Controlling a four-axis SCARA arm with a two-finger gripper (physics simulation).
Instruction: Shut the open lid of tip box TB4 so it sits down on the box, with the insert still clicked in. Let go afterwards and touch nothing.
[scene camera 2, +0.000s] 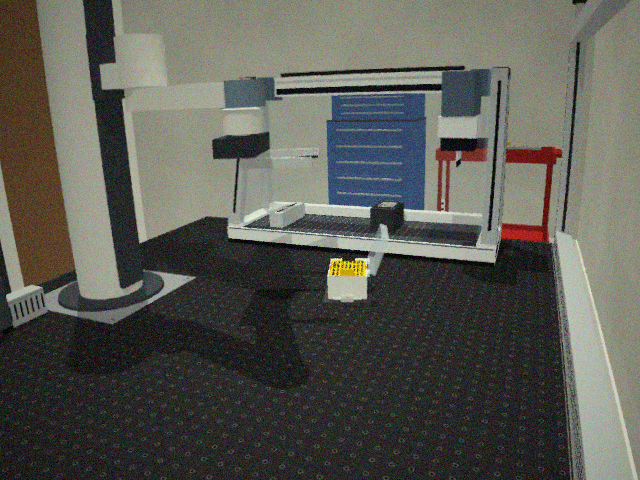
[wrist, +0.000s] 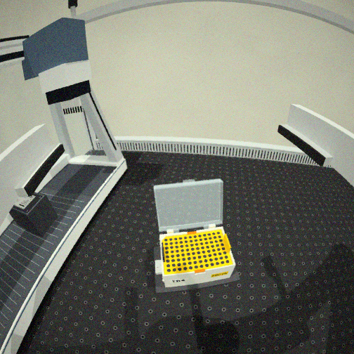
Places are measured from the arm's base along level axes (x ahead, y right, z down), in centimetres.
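Where they show: gripper, fingertip midpoint: (scene camera 2: 315, 157); arm's base at its link origin: (scene camera 2: 112, 295).
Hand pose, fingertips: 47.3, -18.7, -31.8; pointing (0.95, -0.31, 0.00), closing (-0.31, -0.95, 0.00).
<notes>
Things, the pixels of their top centre, and the offset from my fingertips, as dx, dy, dz. "pt": a spot on its surface instead.
- Tip box TB4 at its top centre: (scene camera 2: 348, 264) +7.4, +0.9, +23.9
- yellow insert at its top centre: (scene camera 2: 347, 261) +7.4, +0.9, +23.0
- black block at a spot on its surface: (scene camera 2: 386, 215) pt +7.0, -32.8, +20.3
- white block at a spot on its surface: (scene camera 2: 287, 214) pt -24.6, -33.4, +22.2
Tip box TB4 (scene camera 2: 347, 287) (wrist: 175, 281) is white and stands upright on the dark perforated table. Its clear lid (scene camera 2: 378, 250) (wrist: 190, 205) stands open on the hinge side, tilted a little back past upright. The yellow insert (scene camera 2: 348, 267) (wrist: 196, 251) sits inside the box, with orange clips at its edges; whether each clip is fully engaged is too small to tell. My gripper (scene camera 2: 309, 156) (wrist: 173, 118) is open and empty, its fingers wide apart at the left and right of the wrist view. It hangs high above the table, apart from the box and lid.
A white gantry frame (scene camera 2: 361, 243) (wrist: 65, 244) stands behind the box, with a black block (scene camera 2: 386, 215) (wrist: 34, 214) and a white block (scene camera 2: 287, 214) on its deck. The arm's column (scene camera 2: 77, 155) stands at the left. A wall rail (scene camera 2: 594, 351) runs along the right.
</notes>
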